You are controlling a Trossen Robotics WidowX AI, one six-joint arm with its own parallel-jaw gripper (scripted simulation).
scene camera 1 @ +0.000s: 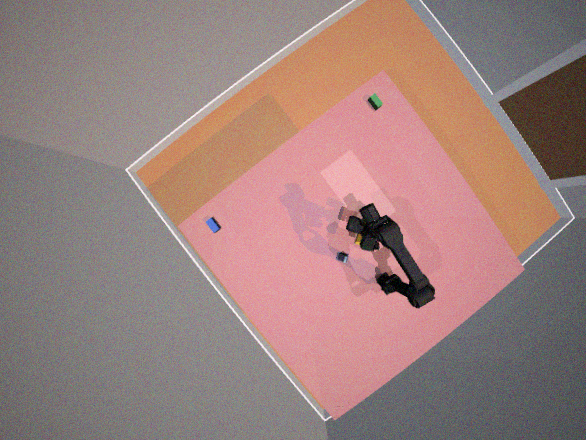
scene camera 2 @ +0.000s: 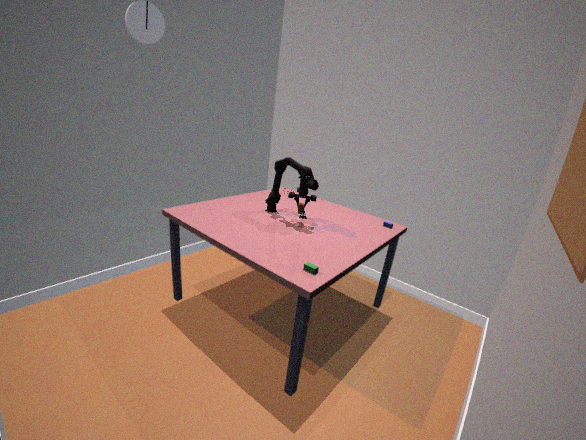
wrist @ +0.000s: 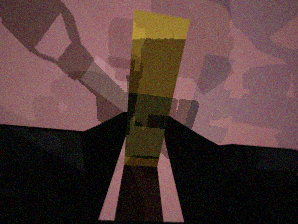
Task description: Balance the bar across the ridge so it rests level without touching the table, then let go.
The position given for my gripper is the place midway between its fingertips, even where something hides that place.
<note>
My gripper (wrist: 146,118) holds a yellow bar.
</note>
